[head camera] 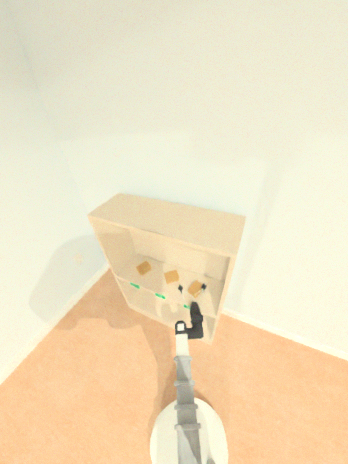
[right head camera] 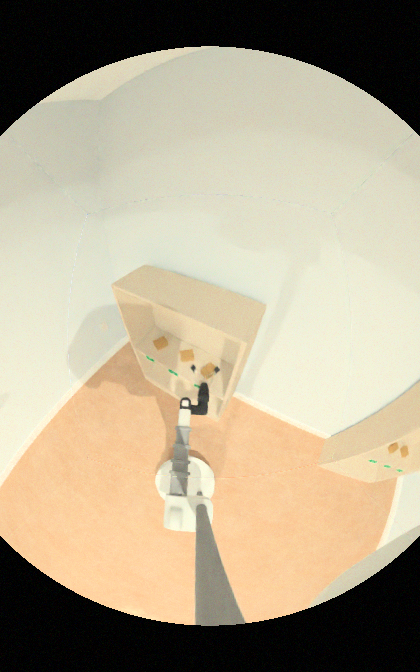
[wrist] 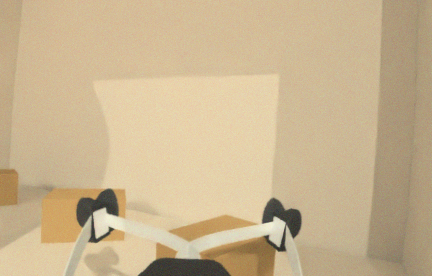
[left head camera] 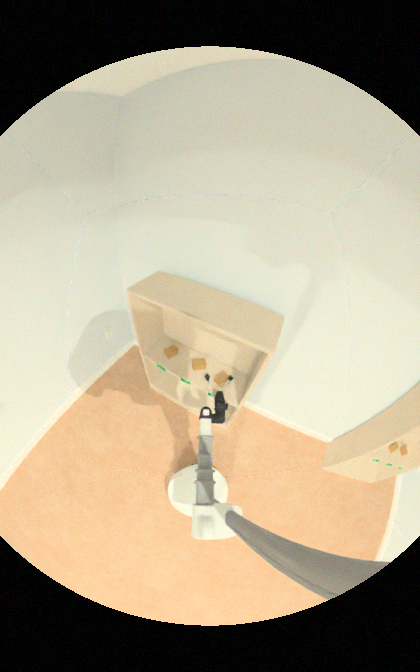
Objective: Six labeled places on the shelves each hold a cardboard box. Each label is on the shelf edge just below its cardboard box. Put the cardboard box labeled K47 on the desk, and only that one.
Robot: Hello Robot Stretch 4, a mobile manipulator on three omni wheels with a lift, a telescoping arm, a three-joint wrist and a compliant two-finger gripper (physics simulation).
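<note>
The rightmost cardboard box (head camera: 194, 290) (left head camera: 220, 379) (right head camera: 207, 371) (wrist: 240, 264) sits on the shelf, turned at an angle. The green label (head camera: 187, 306) (left head camera: 210, 394) (right head camera: 197, 386) on the shelf edge below it is too small to read. My gripper (head camera: 192, 288) (left head camera: 219, 377) (right head camera: 205, 369) (wrist: 191, 210) is open and empty inside the shelf bay. Its fingertips stand apart on either side of this box in the head views; in the wrist view the box shows low between them, partly hidden by the finger struts and gripper body. I cannot make out a desk.
A middle box (head camera: 171, 276) (wrist: 60, 220) and a left box (head camera: 144, 268) (wrist: 7, 188) share the shelf. The shelf unit's right side panel (head camera: 228, 280) (wrist: 395, 150) is close. Another shelf unit (left head camera: 345, 452) (right head camera: 340, 450) stands right. A pale curved surface (right head camera: 372, 570) shows at lower right.
</note>
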